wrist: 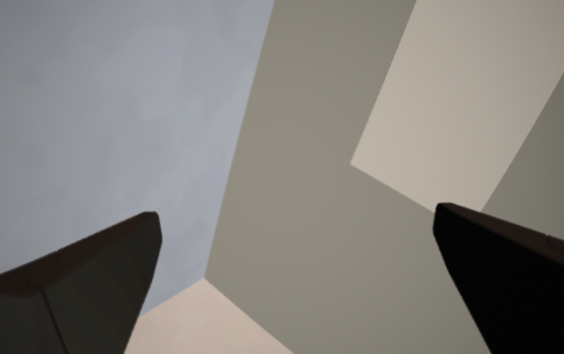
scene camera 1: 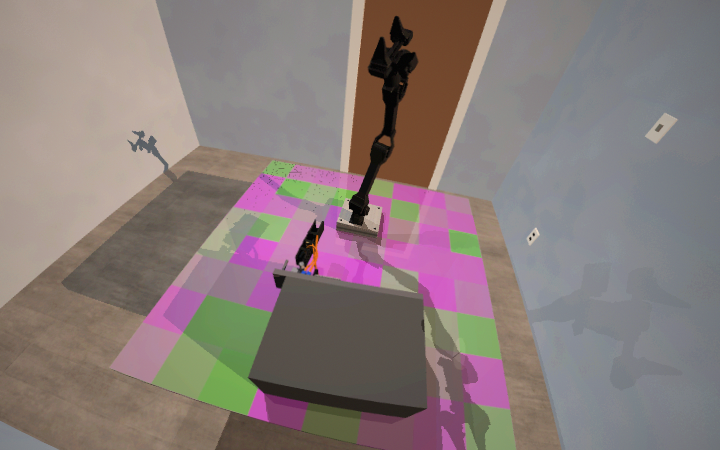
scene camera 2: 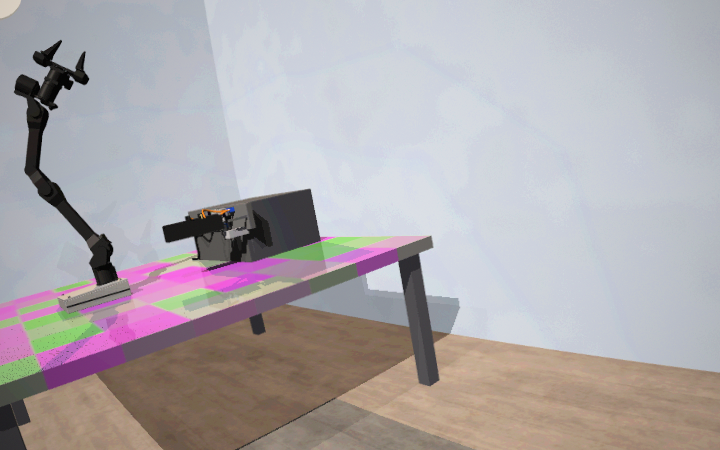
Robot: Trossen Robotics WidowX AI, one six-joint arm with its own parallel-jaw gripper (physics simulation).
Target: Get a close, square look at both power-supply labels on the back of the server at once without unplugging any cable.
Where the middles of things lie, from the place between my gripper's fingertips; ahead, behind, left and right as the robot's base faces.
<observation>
Now: hand 250 mm short of the black bracket (scene camera 2: 173, 232), 150 mm to the left of it and 670 mm above it.
</observation>
